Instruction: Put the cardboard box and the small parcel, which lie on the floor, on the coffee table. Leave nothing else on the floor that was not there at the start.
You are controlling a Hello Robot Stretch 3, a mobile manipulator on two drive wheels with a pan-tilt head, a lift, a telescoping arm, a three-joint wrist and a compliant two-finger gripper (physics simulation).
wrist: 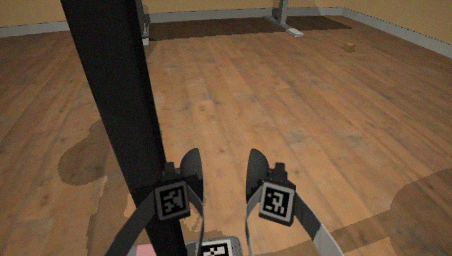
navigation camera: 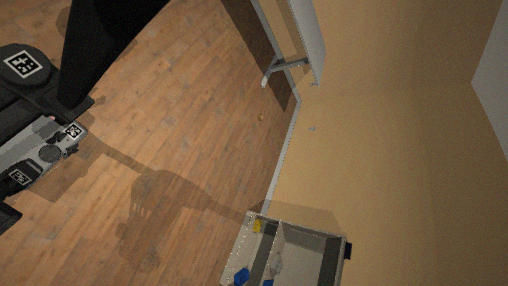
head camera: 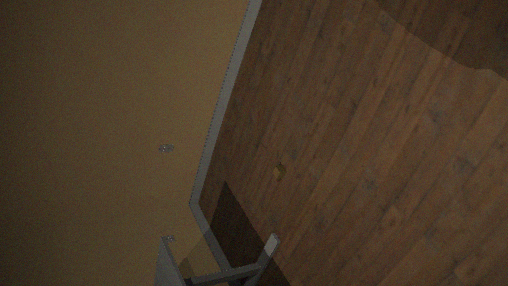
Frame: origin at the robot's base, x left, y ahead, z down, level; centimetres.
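Seen in the pictures: gripper, fingertip midpoint: [wrist: 224,167] [navigation camera: 72,138]; robot's base, link origin: [navigation camera: 49,151].
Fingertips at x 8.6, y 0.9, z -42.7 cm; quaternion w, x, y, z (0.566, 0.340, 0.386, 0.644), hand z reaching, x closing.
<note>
Pixels of each thing's top centre, then the offset from my fingertips to it. "spot": a spot on its surface instead. Level surfaces: height alone.
- small yellowish-brown box, top centre: [head camera: 276,172] [wrist: 350,44] [navigation camera: 261,117] dx +140.9, dy +109.2, dz +37.6 cm
- white table, surface height: dz -29.4 cm
- yellow block, top centre: [navigation camera: 259,225] dx +33.8, dy +181.1, dz +28.1 cm
- pale grey thing, surface spot: [navigation camera: 276,263] spot: dx +4.0, dy +178.6, dz -7.3 cm
A small yellowish-brown box [head camera: 279,171] [navigation camera: 260,117] [wrist: 348,47], which looks like the small parcel, lies on the wooden floor near a wall corner and a white table's foot. It is small in all three views. My gripper [wrist: 224,167] is open, with bare floor showing between its fingertips in the wrist view. It is far from the small box, which lies beyond it at the upper right. The cardboard box and the coffee table do not show in these views.
The white table [head camera: 167,265] [navigation camera: 311,42] stands along the wall on T-shaped legs. A shelf unit [navigation camera: 239,250] holds a yellow block [navigation camera: 257,225], blue things [navigation camera: 242,276] and a pale grey thing [navigation camera: 276,263]. My dark mast [wrist: 112,85] crosses the wrist view's left side.
</note>
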